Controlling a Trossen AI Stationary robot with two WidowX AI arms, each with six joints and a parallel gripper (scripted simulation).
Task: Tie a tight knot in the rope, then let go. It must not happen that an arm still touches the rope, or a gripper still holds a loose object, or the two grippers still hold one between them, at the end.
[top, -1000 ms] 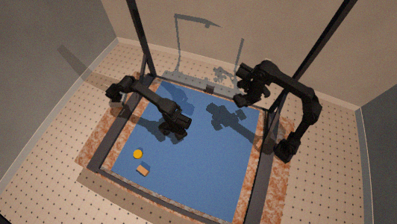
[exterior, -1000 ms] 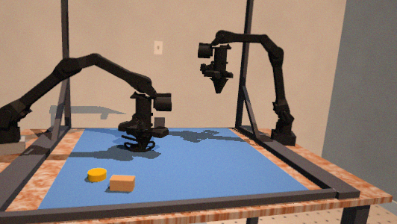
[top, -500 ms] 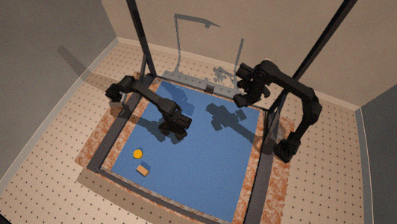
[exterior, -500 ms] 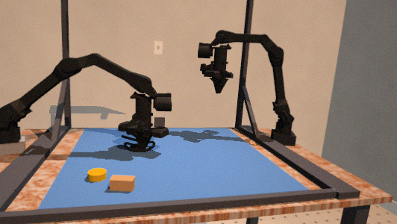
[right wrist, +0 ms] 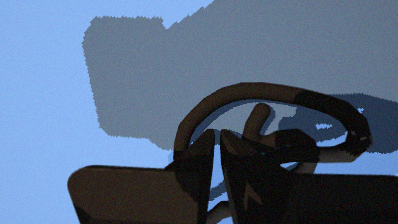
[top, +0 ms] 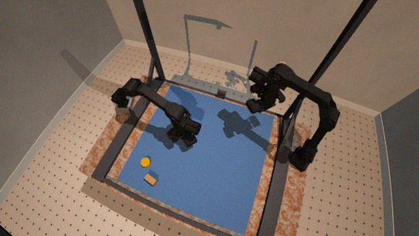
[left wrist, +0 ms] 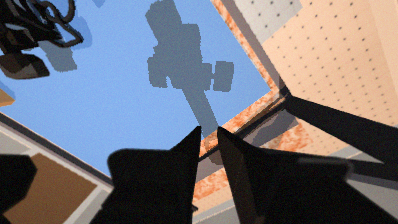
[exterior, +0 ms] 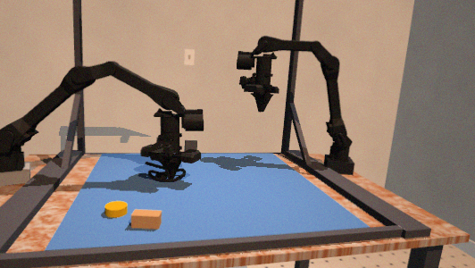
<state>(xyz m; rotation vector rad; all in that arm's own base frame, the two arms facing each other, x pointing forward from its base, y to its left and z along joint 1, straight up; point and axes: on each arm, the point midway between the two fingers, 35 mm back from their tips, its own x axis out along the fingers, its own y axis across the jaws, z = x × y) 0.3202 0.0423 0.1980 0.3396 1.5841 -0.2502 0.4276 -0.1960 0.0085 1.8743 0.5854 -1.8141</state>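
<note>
My right hand is 30 mm short of the blue mat, 100 mm to the right of it and 40 mm above it. From my right hand the other things lie so: yellow disc (220 mm ahead, 150 mm to the right, 30 mm below); then orange block (290 mm ahead, 80 mm to the right, 20 mm below).
</note>
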